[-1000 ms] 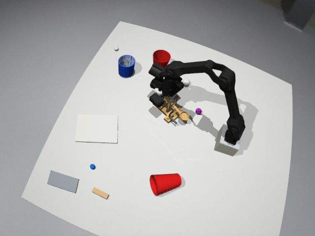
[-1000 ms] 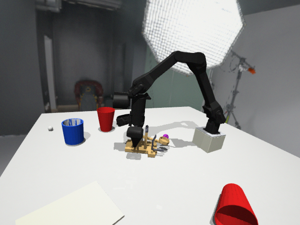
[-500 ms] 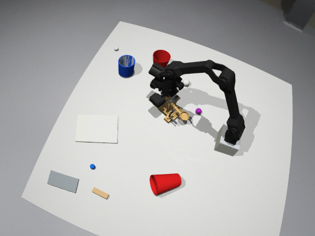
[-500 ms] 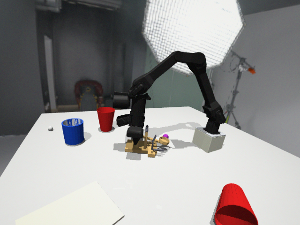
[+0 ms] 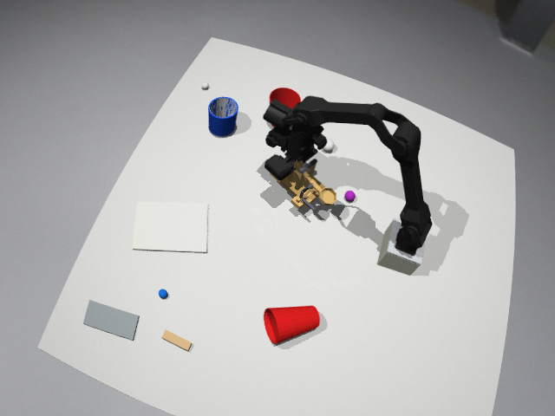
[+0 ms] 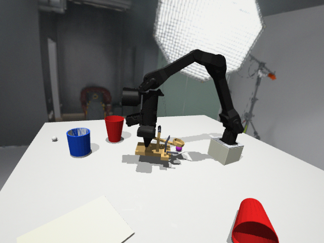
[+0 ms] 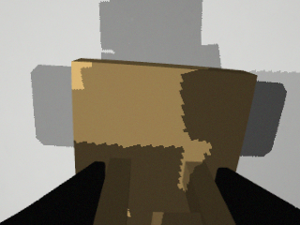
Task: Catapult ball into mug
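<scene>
My gripper tip is 180 mm past the purple ball, 60 mm above it and 30 mm to the left of it. The rest, counted from my gripper tip: wooden catapult 60 mm behind, 50 mm to the left, 20 mm above; cream sheet 260 mm to the left, 260 mm ahead, 70 mm below; blue mug 260 mm ahead, 120 mm to the right, 50 mm below.
</scene>
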